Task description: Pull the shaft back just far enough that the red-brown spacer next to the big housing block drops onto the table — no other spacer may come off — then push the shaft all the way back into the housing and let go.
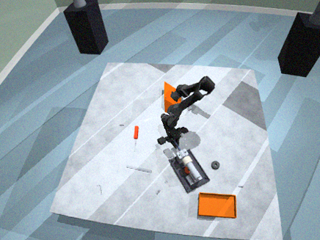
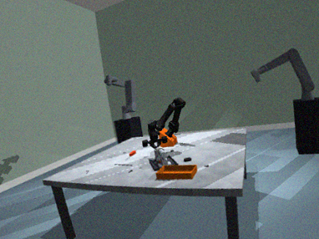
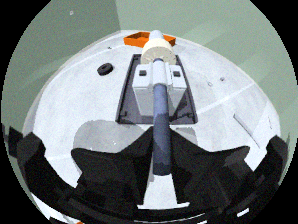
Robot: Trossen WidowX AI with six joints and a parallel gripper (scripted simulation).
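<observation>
My gripper tip is 4 cm short of the shaft, 3 cm to the right of it and 3 cm below it. The rest, counted from my gripper tip: orange tray (29 cm ahead, 27 cm to the left, 4 cm below); then red-brown spacer (11 cm ahead, 9 cm to the left, 4 cm below); then black ring (24 cm to the left, 5 cm below, 5 cm ahead).
</observation>
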